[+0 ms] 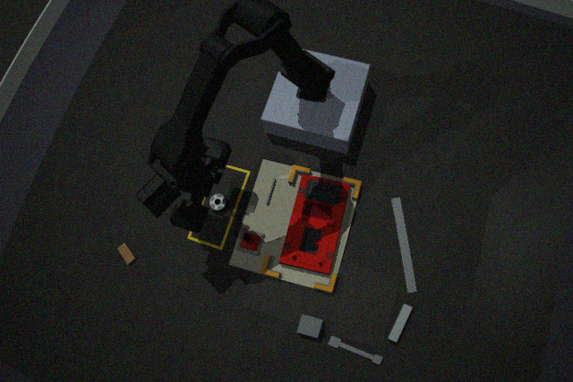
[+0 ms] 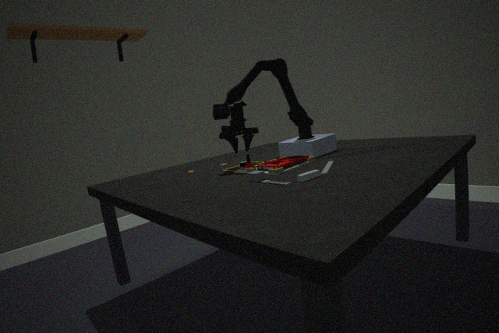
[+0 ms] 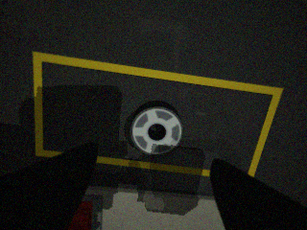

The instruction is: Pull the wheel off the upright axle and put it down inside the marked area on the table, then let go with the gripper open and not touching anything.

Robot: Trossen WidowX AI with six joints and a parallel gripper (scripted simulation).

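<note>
My gripper tip is now 5 cm above the wheel. Round my gripper tip: tan piece (18 cm to the right, 17 cm ahead, 6 cm below).
</note>
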